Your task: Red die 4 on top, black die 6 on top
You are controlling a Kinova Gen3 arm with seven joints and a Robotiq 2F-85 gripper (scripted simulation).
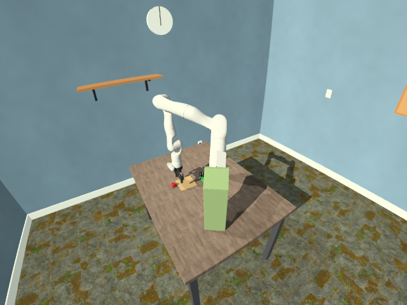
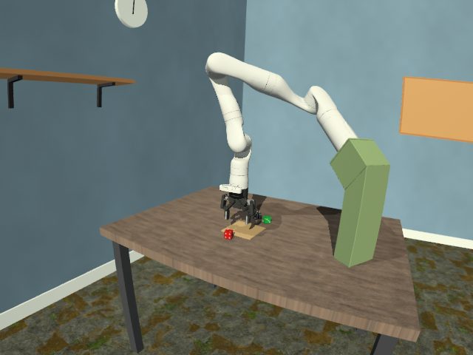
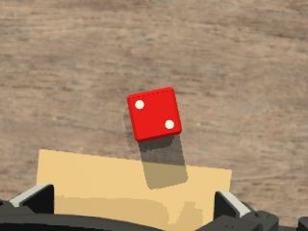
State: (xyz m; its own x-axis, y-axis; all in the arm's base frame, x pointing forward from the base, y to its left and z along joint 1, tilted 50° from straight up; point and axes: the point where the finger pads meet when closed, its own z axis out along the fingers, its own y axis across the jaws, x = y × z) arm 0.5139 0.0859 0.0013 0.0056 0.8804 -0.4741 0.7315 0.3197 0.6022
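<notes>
The red die lies 50 mm to the left of my hand, 50 mm below it and 10 mm ahead of it. Also, from my hand: black die: 210 mm to the right, 50 mm below; then tan mat: 60 mm below, 50 mm to the right, 10 mm behind; then green die: 190 mm to the right, 60 mm behind, 50 mm below.
</notes>
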